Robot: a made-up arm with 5 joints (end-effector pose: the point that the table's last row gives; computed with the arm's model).
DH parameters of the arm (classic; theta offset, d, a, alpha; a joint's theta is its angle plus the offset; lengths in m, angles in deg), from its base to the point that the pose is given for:
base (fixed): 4.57 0 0.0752 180
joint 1: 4.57 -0.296 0.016 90
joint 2: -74.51 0 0.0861 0
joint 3: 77.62 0 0.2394 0
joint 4: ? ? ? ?
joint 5: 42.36 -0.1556 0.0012 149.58
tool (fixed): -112.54 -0.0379 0 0
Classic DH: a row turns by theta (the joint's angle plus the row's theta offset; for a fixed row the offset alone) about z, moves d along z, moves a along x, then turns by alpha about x.
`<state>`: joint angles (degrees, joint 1 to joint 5).
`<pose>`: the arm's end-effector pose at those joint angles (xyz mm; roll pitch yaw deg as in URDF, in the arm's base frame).
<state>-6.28 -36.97 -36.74 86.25 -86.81</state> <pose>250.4 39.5 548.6 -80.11 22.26 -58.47</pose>
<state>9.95 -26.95 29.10 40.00 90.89</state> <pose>406.4 -12.3 277.3 148.73 4.50 45.89</pose>
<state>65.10 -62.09 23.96 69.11 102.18</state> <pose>220.1 -207.1 428.5 134.44 6.45 -3.86</pose>
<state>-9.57 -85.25 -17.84 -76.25 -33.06</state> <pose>-152.2 -24.3 574.1 83.91 30.10 -113.61</pose>
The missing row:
joint 4: 86.89 0.027 0.013 -90
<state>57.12 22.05 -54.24 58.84 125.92</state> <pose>321.7 -291.8 418.4 121.50 23.62 12.29</pose>
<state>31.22 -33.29 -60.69 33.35 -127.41</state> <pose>152.4 -9.9 708.7 -1.80 -1.98 -58.02</pose>
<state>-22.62 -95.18 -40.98 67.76 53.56</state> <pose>-113.6 -42.5 602.9 28.64 -45.39 161.33</pose>
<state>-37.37 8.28 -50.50 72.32 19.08</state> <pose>338.5 228.4 467.0 -164.40 -31.95 34.39</pose>
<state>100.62 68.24 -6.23 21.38 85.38</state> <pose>71.7 -216.6 -33.5 -173.83 24.77 -40.07</pose>
